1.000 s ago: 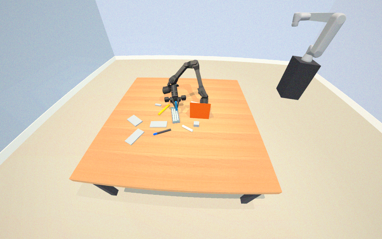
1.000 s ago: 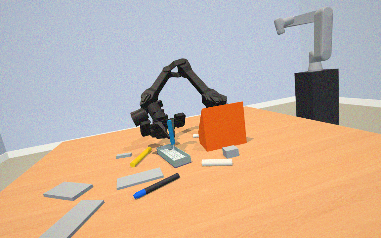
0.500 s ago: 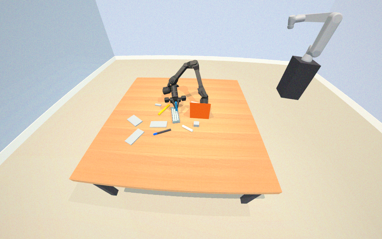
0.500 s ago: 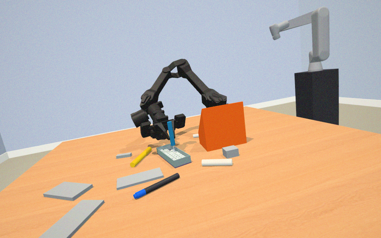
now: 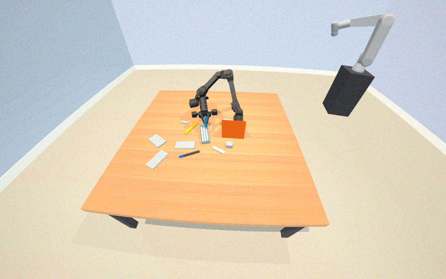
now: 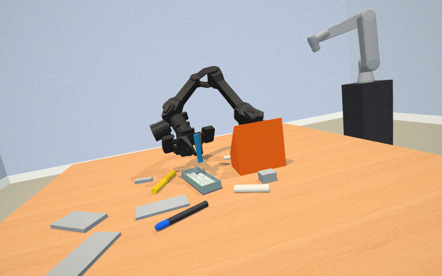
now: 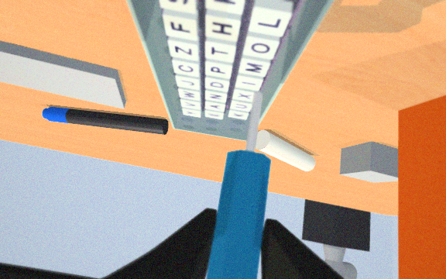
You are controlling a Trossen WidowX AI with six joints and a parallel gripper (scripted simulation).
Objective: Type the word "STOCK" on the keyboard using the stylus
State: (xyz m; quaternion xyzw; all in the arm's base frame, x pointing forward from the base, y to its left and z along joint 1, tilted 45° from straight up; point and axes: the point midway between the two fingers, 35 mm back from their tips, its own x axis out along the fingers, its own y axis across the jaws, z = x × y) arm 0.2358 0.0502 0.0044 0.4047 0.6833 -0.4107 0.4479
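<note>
The white cylinder lies 15 cm to the left of my gripper tip, 13 cm behind it and 8 cm below it. Also, from my gripper tip: thin grey tip: 5 cm below; blue stylus: 1 cm below; yellow cylinder: 13 cm ahead, 8 cm below, 3 cm to the right.
</note>
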